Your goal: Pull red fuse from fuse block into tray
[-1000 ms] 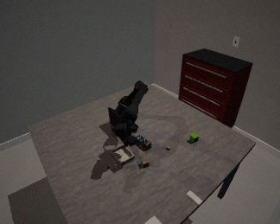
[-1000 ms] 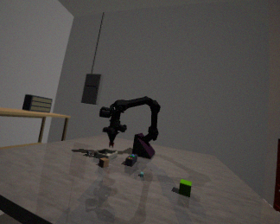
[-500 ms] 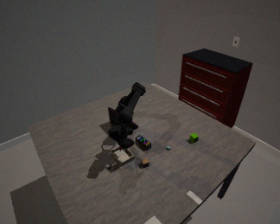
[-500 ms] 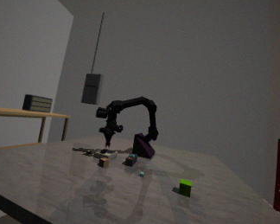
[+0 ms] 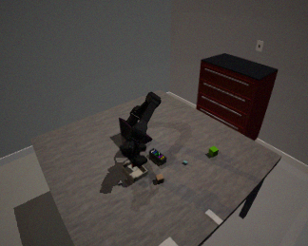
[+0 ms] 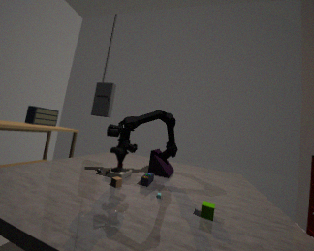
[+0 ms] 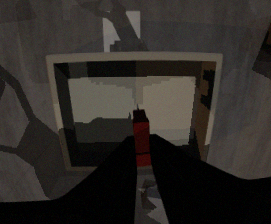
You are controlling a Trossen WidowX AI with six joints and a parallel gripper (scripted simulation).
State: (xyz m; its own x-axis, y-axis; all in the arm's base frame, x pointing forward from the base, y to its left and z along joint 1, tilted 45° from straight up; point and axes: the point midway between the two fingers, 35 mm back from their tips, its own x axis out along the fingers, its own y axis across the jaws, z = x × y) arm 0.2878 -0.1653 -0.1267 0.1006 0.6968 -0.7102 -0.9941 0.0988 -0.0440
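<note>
The red fuse is 10 mm below my gripper tip. Round my gripper tip: small dark piece (120 mm to the right, 60 mm below, 10 mm ahead); tan cube (150 mm ahead, 60 mm to the left, 50 mm below); grey tray (60 mm below).
</note>
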